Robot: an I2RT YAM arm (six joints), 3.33 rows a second.
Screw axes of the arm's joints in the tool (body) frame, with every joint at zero. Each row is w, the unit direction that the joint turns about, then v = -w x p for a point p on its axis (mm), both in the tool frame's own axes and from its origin. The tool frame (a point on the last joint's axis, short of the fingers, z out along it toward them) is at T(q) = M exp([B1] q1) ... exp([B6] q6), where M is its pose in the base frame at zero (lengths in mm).
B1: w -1 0 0 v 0.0 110.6 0.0
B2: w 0 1 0 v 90.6 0.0 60.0
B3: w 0 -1 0 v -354.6 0.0 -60.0
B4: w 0 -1 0 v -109.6 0.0 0.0
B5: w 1 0 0 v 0.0 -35.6 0.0
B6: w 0 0 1 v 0.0 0.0 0.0
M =
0 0 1 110.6
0 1 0 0.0
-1 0 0 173.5
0 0 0 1
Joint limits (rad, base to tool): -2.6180..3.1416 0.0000..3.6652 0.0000..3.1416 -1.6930..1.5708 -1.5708..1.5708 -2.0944..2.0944
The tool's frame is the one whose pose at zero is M.
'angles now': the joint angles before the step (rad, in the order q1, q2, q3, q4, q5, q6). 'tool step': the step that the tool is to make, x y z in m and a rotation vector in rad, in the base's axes. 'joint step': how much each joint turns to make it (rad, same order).
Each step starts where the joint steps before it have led.
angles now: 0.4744 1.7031 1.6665 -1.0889 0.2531 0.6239
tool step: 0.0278 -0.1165 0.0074 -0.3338 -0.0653 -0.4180
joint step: -0.3143 -0.0015 0.0133 -0.0368 0.3490 -0.0484
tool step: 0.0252 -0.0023 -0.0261 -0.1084 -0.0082 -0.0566
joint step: -0.0080 0.0864 -0.0107 0.0882 0.1187 0.0004
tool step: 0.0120 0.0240 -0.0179 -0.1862 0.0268 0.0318
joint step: 0.0686 0.0660 -0.0013 0.0444 0.1781 -0.0523
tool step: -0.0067 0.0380 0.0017 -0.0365 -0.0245 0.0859
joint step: 0.1029 0.0003 0.0003 0.0145 0.0451 -0.0009
